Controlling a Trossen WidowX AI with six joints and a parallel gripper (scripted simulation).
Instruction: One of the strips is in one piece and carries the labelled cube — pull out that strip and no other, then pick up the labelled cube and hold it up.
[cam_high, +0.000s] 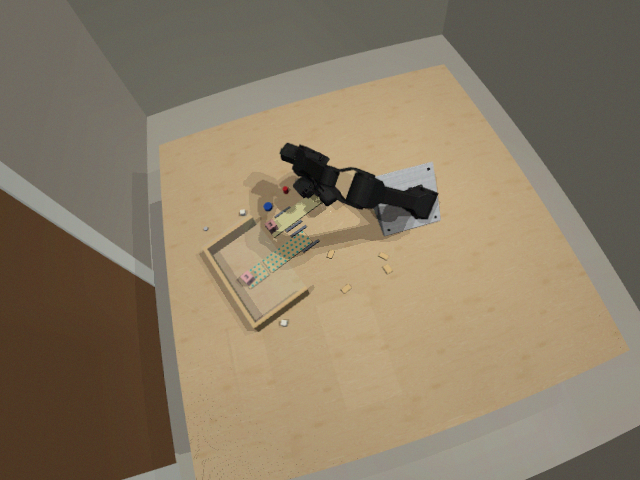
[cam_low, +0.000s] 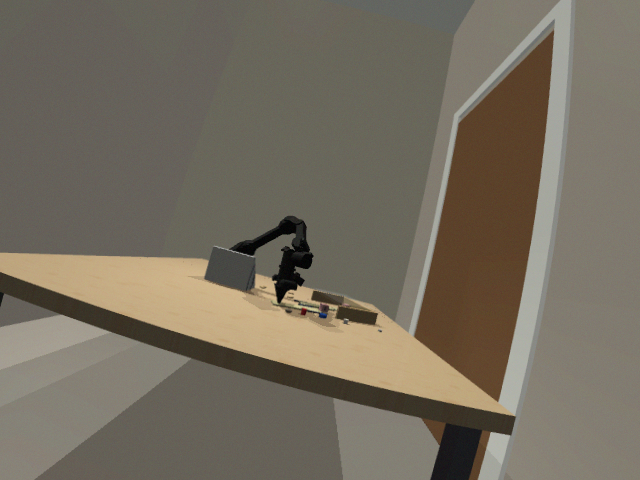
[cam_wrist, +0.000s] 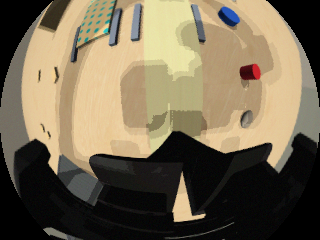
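Right now the blue disc is 18 cm ahead of my gripper tip and 2 cm to the right of it. The rest, counted from my gripper tip: red cylinder: 10 cm ahead, 6 cm to the right, 1 cm above.
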